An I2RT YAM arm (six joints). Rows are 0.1 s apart.
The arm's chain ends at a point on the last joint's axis. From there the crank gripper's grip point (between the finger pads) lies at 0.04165 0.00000 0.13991 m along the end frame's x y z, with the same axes.
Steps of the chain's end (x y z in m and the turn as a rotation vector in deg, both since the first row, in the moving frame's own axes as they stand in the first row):
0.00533 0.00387 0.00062 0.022 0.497 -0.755
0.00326 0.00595 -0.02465 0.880 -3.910 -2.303
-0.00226 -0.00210 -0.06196 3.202 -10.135 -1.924
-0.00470 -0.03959 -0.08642 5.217 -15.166 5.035
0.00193 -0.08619 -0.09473 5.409 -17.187 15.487
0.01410 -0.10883 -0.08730 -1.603 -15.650 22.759
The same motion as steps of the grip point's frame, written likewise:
0.00654 0.00326 0.00025 0.022 0.497 -0.755
-0.00645 0.00230 -0.02217 0.880 -3.910 -2.303
-0.02767 -0.01105 -0.05708 3.202 -10.135 -1.924
-0.04226 -0.05065 -0.08083 5.217 -15.166 5.035
-0.04043 -0.09426 -0.08889 5.409 -17.187 15.487
-0.02816 -0.09644 -0.08176 -1.603 -15.650 22.759

